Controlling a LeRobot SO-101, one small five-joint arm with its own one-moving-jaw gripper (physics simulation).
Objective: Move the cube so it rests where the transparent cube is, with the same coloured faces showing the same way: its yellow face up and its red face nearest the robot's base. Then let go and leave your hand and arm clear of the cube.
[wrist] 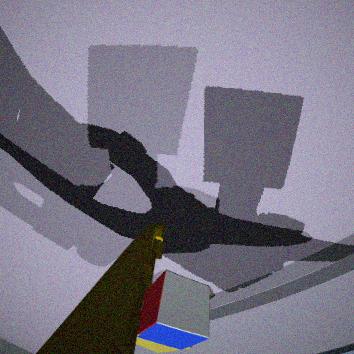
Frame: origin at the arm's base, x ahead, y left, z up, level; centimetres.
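Where they show: hand, its tool point: (163,236).
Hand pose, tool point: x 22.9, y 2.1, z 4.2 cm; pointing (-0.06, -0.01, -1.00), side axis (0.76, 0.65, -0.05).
Each offset is from my tool point to the centre of the thing. "spot": to the spot under its first point. Level surfaces: height alone.
The cube @[dx +7.9, dy -8.0, dz -2.2 cm] (183,305) is at the bottom centre of the wrist view, just right of the visible jaw. It shows a large grey-white face, a dark red face on its left and a blue face along its lower edge. A yellow strip @[dx +8.3, dy -10.1, dz -2.2 cm] (156,345) shows under the blue face; I cannot tell for certain whether it belongs to the transparent cube, whose outline is not clear here. My gripper (158,235) is fully open: one dark yellow notched jaw shows, and the other is out of the picture. The jaw covers part of the cube's left side; contact cannot be told.
Large dark shadows of the arm and gripper (180,215) fall across the pale surface @[dz -4.2 cm] (275,40) ahead of the cube. A grey raised-looking band @[spot: dx +10.4, dy -0.4, dz -2.4 cm] (280,292) runs from beside the cube up to the right edge.
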